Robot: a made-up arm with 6 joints.
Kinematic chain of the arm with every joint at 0, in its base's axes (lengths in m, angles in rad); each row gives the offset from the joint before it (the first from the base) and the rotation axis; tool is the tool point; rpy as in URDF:
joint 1: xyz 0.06 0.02 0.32 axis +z
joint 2: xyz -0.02 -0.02 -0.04 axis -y
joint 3: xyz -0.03 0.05 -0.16 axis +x
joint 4: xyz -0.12 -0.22 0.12 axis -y
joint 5: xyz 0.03 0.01 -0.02 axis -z
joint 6: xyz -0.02 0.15 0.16 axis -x
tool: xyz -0.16 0.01 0 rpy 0.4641 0.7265 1.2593
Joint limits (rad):
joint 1: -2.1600..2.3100
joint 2: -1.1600..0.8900
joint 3: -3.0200..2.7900
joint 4: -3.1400..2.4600
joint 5: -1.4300..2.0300
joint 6: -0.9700..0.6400
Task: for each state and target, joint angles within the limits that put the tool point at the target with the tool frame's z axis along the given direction. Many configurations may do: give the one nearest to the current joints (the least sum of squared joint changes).
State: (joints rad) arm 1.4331 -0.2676 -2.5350 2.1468 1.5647 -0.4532
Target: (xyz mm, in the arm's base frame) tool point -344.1 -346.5 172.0 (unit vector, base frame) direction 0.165 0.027 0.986
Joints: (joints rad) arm 1.1519 -0.3203 -2.4814 2.3301 1.9134 -0.9203
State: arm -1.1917 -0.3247 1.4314 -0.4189 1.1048 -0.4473
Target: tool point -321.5 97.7 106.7 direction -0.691 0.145 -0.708
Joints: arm -0.7864 -0.7146 2.2332 0.4749 1.1905 -0.3108
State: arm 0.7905 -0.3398 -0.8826 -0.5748 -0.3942 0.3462
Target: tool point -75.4 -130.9 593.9 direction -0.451 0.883 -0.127
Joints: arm 0.7074 -0.5369 -0.3275 -0.2461 -0.5218 0.5113
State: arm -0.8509 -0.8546 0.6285 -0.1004 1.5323 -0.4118
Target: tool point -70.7 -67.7 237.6 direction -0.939 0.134 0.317
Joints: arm -1.5405 0.0417 0.6553 -0.3348 1.7488 -0.9700
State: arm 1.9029 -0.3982 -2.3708 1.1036 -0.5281 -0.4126
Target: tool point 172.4 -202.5 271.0 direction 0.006 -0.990 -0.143
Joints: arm 1.8755 -0.0229 -1.8590 1.9053 -0.3317 -0.7344
